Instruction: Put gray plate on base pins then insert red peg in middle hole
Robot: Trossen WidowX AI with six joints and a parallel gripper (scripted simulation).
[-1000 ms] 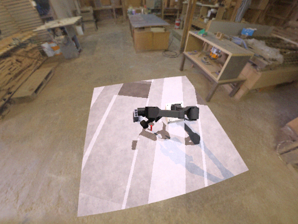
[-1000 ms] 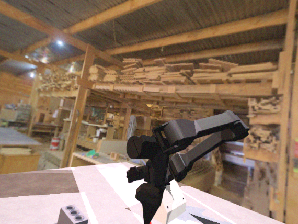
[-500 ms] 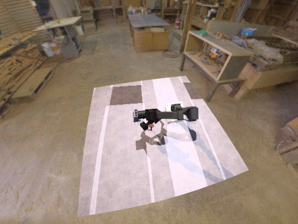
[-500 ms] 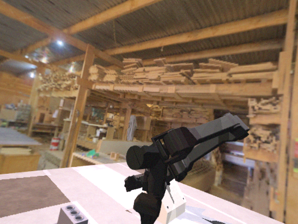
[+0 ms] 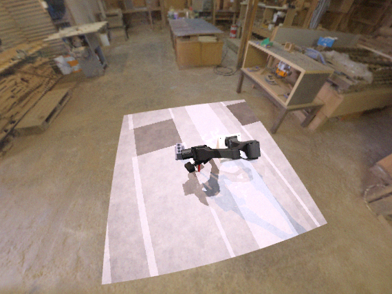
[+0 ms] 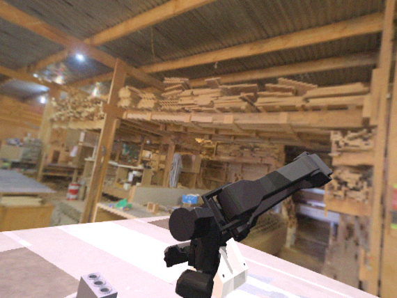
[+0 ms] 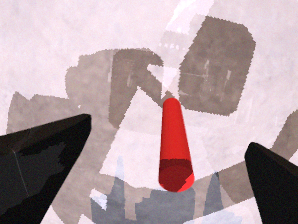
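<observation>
Right now the red peg is 1 cm below my gripper tip. Also, from my gripper tip: base: 17 cm to the right, 12 cm ahead, 4 cm below; gray plate: 17 cm to the right, 13 cm ahead.
</observation>
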